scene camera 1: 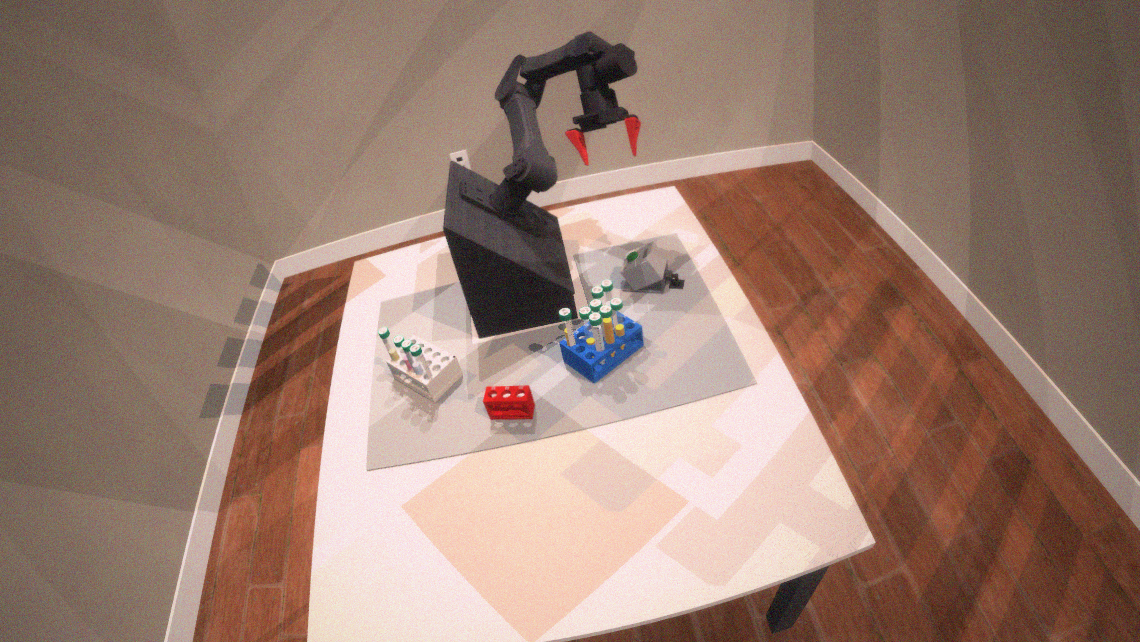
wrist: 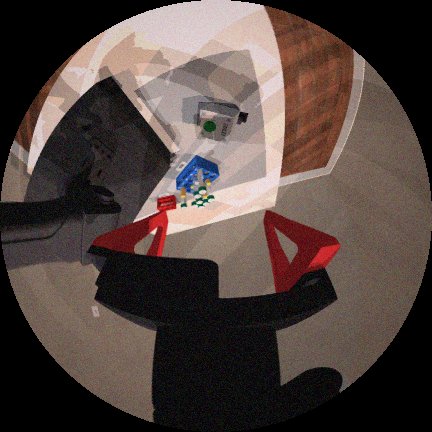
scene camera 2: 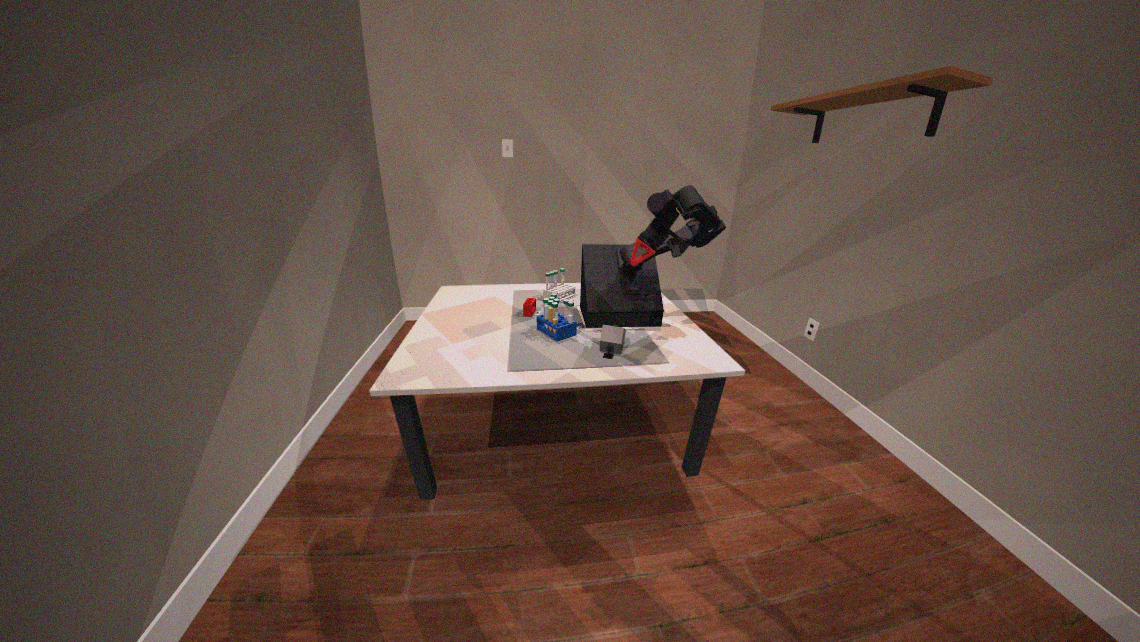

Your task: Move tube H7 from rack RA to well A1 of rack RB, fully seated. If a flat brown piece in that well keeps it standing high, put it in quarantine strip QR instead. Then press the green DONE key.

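Places are measured from the arm's base along level axes (x back, y right, z up), in centimetres.
Pixels of known places: gripper, fingertip midpoint: (scene camera 1: 610, 160) (wrist: 215, 215) (scene camera 2: 631, 263); arm's base, link origin: (scene camera 1: 499, 209) (wrist: 77, 192) (scene camera 2: 628, 271).
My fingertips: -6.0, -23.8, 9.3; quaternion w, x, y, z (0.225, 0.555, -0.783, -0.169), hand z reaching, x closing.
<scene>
For each thing: its top centre in the pictures, then the offset to it from my fingertips, as dx, dy, dz. Level surfaces: height alone.
- blue rack, top centre: (scene camera 1: 600, 334) (wrist: 196, 182) (scene camera 2: 556, 319) -23.2, +9.4, -22.6
- white rack, top centre: (scene camera 1: 419, 358) (scene camera 2: 559, 287) -19.4, +44.2, -22.6
- small red strip, top centre: (scene camera 1: 505, 393) (scene camera 2: 529, 301) (wrist: 166, 208) -32.8, +27.7, -22.6
- green key, top centre: (scene camera 1: 632, 253) (wrist: 210, 128) -4.1, -1.2, -20.2
- grey key box, top centre: (scene camera 1: 642, 250) (wrist: 221, 130) (scene camera 2: 614, 324) -5.0, -3.2, -19.3
- grey mat, surface height: dz -27.7
My gripper (scene camera 1: 611, 158) (scene camera 2: 635, 261) (wrist: 215, 215) is open and empty, high above the back of the table. A blue rack (scene camera 1: 579, 364) (scene camera 2: 556, 330) holds several green-capped tubes and some yellow-capped ones. A white rack (scene camera 1: 445, 381) at the left in the scene camera 1 view holds several green-capped tubes. A small red strip (scene camera 1: 508, 409) (scene camera 2: 528, 307) (wrist: 166, 202) with three open holes in its top stands between them, nearer the front. The green key (scene camera 1: 632, 256) (wrist: 209, 126) is on a grey box. Rack and tube labels, including H7, are too small to read; the insides of the wells are hidden.
The arm stands on a black slanted pedestal (scene camera 1: 510, 271) (scene camera 2: 606, 287) behind the racks. The grey key box (scene camera 1: 644, 275) (scene camera 2: 612, 338) sits on the grey mat (scene camera 1: 702, 350), right of the pedestal in the scene camera 1 view. A wooden wall shelf (scene camera 2: 885, 90) is at the right in the scene camera 2 view.
</scene>
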